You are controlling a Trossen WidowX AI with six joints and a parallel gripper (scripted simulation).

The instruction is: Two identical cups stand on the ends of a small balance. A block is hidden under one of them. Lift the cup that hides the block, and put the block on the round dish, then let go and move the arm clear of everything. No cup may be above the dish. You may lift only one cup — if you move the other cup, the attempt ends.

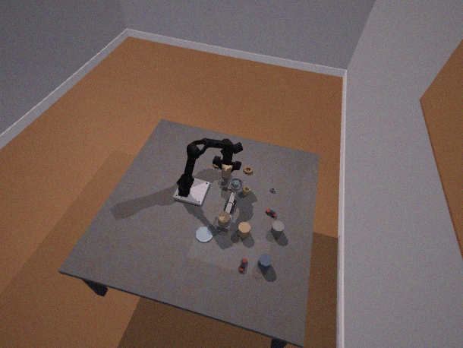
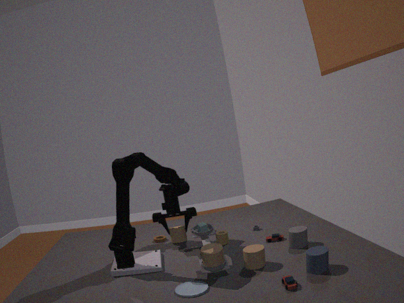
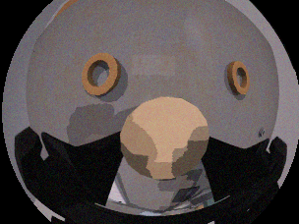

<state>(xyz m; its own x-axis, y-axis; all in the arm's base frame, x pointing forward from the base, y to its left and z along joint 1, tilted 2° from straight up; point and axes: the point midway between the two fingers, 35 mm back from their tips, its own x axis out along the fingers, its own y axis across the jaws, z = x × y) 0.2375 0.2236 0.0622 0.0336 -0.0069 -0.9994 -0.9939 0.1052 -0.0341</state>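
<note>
Now: the pale green block 90 mm ahead of my gripper tip, 130 mm to the right of it and 40 mm above it. From my gripper tip the other things lie so: small balance: 80 mm ahead, 250 mm to the right, 20 mm below; balance beam: 80 mm ahead, 250 mm to the right, 10 mm below; small tan cylinder: 160 mm ahead, 130 mm to the right, 20 mm below.
</note>
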